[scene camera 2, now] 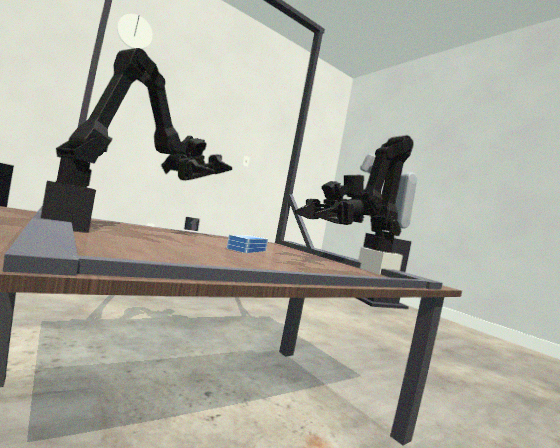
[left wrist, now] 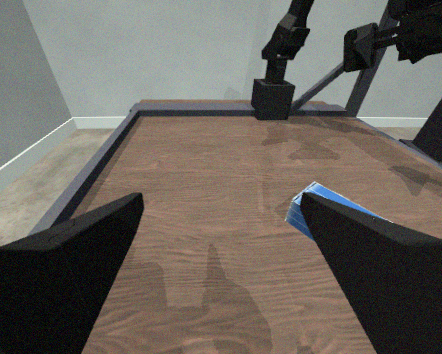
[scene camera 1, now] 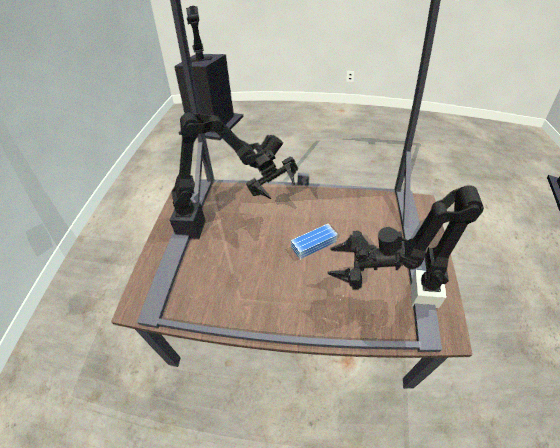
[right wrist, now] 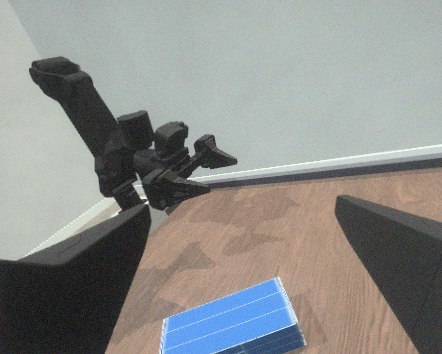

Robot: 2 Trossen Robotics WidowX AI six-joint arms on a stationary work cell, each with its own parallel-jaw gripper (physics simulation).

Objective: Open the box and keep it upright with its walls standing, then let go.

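Frame: origin at the left arm's base, x left, y ahead, z down, level; millimetres.
Seen in the pictures: left gripper, fingertip midpoint: (scene camera 2: 304, 213) (left wrist: 223, 199) (scene camera 1: 329, 260) (right wrist: 224, 174); right gripper, fingertip midpoint: (scene camera 2: 223, 170) (left wrist: 399, 33) (scene camera 1: 282, 190) (right wrist: 242, 208); left arm's base, link origin: (scene camera 2: 381, 251) (scene camera 1: 430, 283); right arm's base, link origin: (scene camera 2: 71, 184) (left wrist: 273, 82) (scene camera 1: 184, 211).
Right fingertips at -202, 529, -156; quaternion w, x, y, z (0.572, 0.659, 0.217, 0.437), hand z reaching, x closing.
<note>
Pixels of each thing's top centre, then the offset from my right fingertips to it, as dx, dy, dz. Level surfaces: height alone.
- blue box, top centre: (right wrist: 222, 320) (left wrist: 364, 224) (scene camera 2: 249, 236) (scene camera 1: 314, 237) +26, -116, +186
- brown wooden table, surface height: dz +228
- small dark block, top centre: (scene camera 2: 193, 217) (scene camera 1: 303, 174) -313, -32, +171
The blue box (scene camera 1: 314, 240) (scene camera 2: 247, 244) (left wrist: 299, 219) (right wrist: 230, 315) lies flat and closed on the table, with pale lines along its top. Its lower part is cut off in the right wrist view, and a finger partly hides it in the left wrist view. My left gripper (scene camera 1: 331, 261) (scene camera 2: 298, 212) (left wrist: 223, 199) (right wrist: 224, 174) is open and empty, above the table and to the right of the box in scene camera 1. My right gripper (scene camera 1: 282, 190) (scene camera 2: 225, 171) (right wrist: 242, 208) is open and empty, tilted and raised above the table's back edge, behind and left of the box there.
The brown wooden table (scene camera 1: 240, 295) (scene camera 2: 150, 240) has a low grey frame rail (scene camera 1: 280, 339) along its front edge. Upright posts (scene camera 1: 420, 90) (scene camera 2: 304, 125) rise at the back. A small dark block (scene camera 1: 303, 179) (scene camera 2: 192, 223) is at the back edge.
</note>
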